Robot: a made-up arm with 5 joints.
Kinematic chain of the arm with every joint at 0, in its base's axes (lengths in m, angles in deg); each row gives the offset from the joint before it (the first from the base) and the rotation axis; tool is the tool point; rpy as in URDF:
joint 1: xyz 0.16 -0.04 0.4 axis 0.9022 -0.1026 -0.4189
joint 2: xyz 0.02 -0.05 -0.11 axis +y
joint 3: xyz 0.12 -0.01 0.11 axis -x
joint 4: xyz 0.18 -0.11 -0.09 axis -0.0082 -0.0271 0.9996
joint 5: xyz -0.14 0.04 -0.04 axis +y
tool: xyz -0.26 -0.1 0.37 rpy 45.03 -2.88 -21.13
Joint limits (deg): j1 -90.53..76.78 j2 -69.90..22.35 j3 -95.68..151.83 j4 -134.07..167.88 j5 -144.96..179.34
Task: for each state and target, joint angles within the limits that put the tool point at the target. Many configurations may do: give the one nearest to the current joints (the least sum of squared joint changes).
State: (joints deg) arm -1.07 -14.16 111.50 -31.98 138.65
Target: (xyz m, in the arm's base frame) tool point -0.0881 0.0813 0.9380
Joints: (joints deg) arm -19.07 -61.85 130.98 -48.92 139.93
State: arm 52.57 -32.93 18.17 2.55 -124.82
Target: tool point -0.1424 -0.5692 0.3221
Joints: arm 20.31 -21.04 66.86 22.72 -89.63
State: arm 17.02 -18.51 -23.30 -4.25 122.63
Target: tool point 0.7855 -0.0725 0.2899
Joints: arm 11.65 -4.86 -24.19 28.45 132.06
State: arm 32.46 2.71 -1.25 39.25 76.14
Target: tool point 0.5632 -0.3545 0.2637
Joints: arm 63.80 19.24 -19.18 65.59 76.43
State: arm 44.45 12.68 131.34 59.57 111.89
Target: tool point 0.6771 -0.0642 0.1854
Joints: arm 44.63 16.61 127.33 51.39 96.34
